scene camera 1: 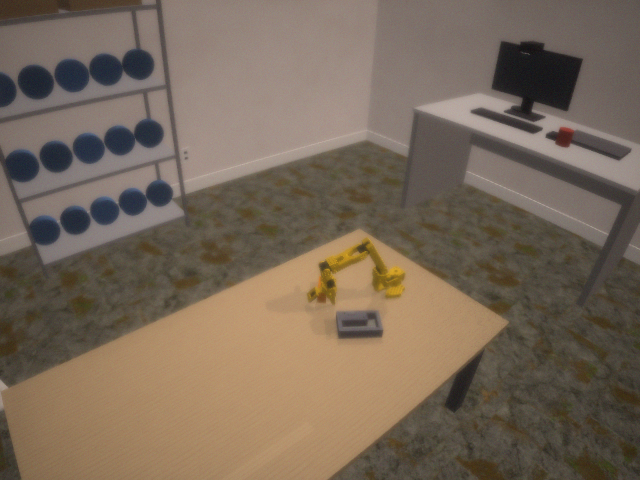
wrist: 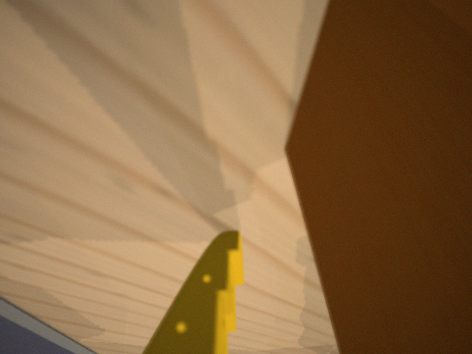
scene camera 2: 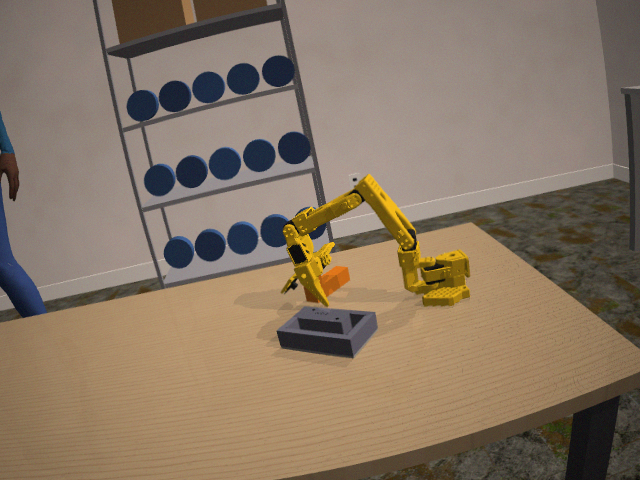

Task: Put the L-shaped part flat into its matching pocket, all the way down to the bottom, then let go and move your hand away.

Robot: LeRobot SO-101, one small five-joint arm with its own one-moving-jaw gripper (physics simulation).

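Pixels of known places: hand, its tool point: (scene camera 1: 333, 303) (wrist: 241, 250) (scene camera 2: 327, 303); arm's base, origin of its link: (scene camera 1: 384, 291) (scene camera 2: 432, 296).
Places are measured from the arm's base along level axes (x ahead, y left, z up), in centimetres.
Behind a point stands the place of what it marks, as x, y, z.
The orange L-shaped part (scene camera 1: 321, 298) @(21.9, -9.6, 2.0) (scene camera 2: 337, 280) @(16.0, -13.6, 1.8) is on the table behind the pocket block, partly hidden by the jaws; its full L outline does not show. In the wrist view the part (wrist: 400, 175) is a large dark brown shape at the right. The grey pocket block (scene camera 1: 359, 334) @(23.3, 10.5, 1.8) (scene camera 2: 314, 345) @(22.9, 10.9, 1.7) sits in front of the gripper; part of its recess shows. A corner of the block (wrist: 30, 330) @(19.7, 2.0, 0.5) shows at the lower left of the wrist view. My gripper (scene camera 1: 322, 300) @(19.1, -6.4, 0.5) (scene camera 2: 305, 298) is fully open, low beside the part. The notched jaw (wrist: 200, 310) is apart from the part in the wrist view.
The yellow arm base (scene camera 1: 390, 283) @(-0.2, 1.8, 4.8) (scene camera 2: 447, 289) @(-2.4, 2.3, 1.7) stands on the wooden table (scene camera 1: 206, 372) @(67.8, -7.0, 0.0) (scene camera 2: 180, 392) @(45.6, 15.2, 0.0), right of the part. A shelf rack (scene camera 1: 170, 103) (scene camera 2: 305, 113) with blue discs stands beyond the table. A white desk (scene camera 1: 454, 111) with a monitor is at the back right.
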